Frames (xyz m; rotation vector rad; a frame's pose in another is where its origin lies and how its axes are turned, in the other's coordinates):
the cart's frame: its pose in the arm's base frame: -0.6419 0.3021 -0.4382 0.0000 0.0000 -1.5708
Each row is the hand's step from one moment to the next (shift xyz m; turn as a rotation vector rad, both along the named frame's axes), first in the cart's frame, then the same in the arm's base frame.
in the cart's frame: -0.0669 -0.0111 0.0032 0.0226 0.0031 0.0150
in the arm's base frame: -0.0111 0.0669 0.0032 0.0031 -0.0226 0.0150
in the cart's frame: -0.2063 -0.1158 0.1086 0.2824 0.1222 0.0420
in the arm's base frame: -0.1158 0.2063 0.1086 0.1222 -0.2824 0.0420
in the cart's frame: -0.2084 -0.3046 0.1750 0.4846 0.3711 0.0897
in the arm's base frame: -0.3046 0.2084 0.1750 0.3711 -0.4846 0.0897
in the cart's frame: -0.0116 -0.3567 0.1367 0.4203 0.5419 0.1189
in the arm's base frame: -0.3567 0.0116 0.1367 0.5419 -0.4203 0.1189
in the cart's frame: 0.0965 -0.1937 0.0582 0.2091 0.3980 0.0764
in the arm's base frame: -0.1937 -0.0965 0.0582 0.3980 -0.2091 0.0764
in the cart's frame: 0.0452 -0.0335 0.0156 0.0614 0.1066 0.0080
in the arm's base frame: -0.0335 -0.0452 0.0156 0.1066 -0.0614 0.0080
